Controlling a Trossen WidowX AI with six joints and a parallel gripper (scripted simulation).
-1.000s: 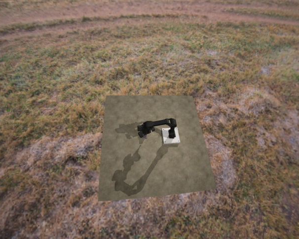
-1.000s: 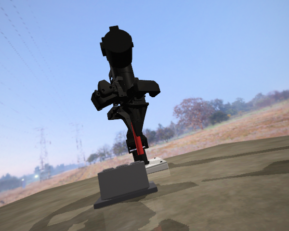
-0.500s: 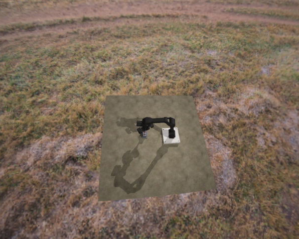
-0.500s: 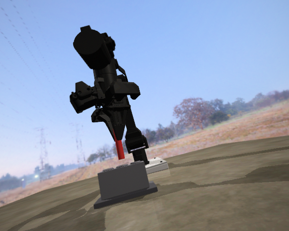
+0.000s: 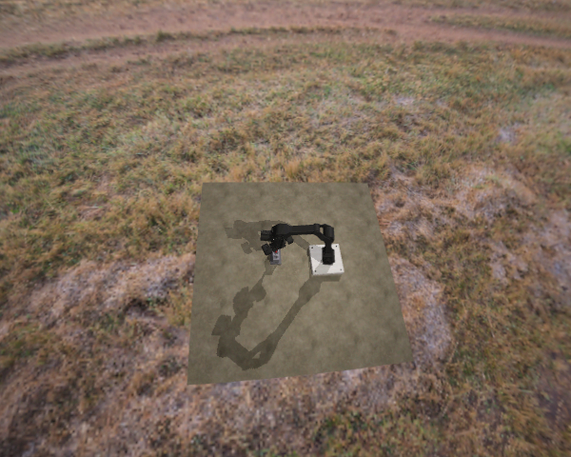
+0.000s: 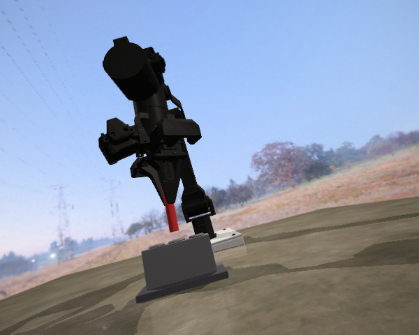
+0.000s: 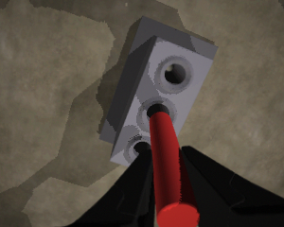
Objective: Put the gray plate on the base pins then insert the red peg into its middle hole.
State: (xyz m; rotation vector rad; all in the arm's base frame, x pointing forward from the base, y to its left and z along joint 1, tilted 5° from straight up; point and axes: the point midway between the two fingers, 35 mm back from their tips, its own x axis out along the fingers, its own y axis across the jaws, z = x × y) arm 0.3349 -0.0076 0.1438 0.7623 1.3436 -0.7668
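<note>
Right now the red peg is right at my gripper tip. The rest, counted from my gripper tip: gray plate (7 cm below); then dark gray base (11 cm below).
</note>
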